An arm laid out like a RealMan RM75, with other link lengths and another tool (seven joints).
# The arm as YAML. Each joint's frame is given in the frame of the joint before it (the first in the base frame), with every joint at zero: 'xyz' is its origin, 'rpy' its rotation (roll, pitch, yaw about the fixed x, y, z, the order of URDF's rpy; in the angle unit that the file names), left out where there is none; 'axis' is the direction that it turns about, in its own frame. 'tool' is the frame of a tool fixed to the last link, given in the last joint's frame.
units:
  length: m
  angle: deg
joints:
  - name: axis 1
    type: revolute
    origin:
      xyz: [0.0, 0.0, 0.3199]
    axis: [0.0, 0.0, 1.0]
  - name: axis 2
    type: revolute
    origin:
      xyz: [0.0, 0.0, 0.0]
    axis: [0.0, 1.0, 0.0]
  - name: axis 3
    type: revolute
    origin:
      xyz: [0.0, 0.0, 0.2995]
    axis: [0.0, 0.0, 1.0]
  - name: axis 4
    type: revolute
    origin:
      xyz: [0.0, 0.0, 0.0]
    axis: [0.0, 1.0, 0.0]
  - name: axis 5
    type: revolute
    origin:
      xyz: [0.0, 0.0, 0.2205]
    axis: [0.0, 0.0, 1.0]
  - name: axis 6
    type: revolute
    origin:
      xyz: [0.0, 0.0, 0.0]
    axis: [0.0, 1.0, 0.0]
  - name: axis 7
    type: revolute
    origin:
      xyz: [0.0, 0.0, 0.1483]
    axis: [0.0, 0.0, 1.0]
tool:
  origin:
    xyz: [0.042, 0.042, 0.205]
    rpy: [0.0, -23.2, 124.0]
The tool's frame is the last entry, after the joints.
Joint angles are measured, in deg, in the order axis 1, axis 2, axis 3, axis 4, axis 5, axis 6, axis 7. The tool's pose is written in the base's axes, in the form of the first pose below.
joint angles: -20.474, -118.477, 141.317, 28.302, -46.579, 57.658, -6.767
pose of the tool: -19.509, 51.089, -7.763, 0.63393, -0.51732, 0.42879, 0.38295
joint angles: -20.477, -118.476, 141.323, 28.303, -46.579, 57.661, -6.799
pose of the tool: -19.504, 51.088, -7.762, 0.63399, -0.51748, 0.42866, 0.38278
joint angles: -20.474, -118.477, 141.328, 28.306, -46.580, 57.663, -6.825
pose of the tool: -19.503, 51.086, -7.761, 0.63403, -0.51765, 0.42852, 0.38265
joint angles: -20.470, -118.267, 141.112, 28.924, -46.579, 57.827, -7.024
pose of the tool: -19.144, 51.187, -7.348, 0.63872, -0.51697, 0.42528, 0.37936
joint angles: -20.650, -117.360, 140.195, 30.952, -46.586, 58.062, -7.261
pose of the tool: -18.098, 51.704, -5.872, 0.65245, -0.51143, 0.41775, 0.37179
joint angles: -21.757, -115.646, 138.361, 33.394, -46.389, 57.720, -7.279
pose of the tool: -16.678, 52.962, -3.578, 0.66853, -0.49738, 0.41468, 0.36568
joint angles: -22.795, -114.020, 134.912, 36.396, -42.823, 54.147, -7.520
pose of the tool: -15.204, 54.203, -2.831, 0.66814, -0.48886, 0.42969, 0.36052
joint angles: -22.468, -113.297, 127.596, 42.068, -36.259, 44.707, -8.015
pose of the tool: -14.519, 56.131, -2.877, 0.65143, -0.49713, 0.43856, 0.36900
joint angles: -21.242, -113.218, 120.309, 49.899, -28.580, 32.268, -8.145
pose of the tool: -13.856, 57.614, -3.615, 0.62326, -0.50577, 0.45616, 0.38427
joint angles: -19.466, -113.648, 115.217, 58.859, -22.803, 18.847, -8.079
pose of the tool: -13.476, 58.335, -4.583, 0.58919, -0.51850, 0.47130, 0.40235
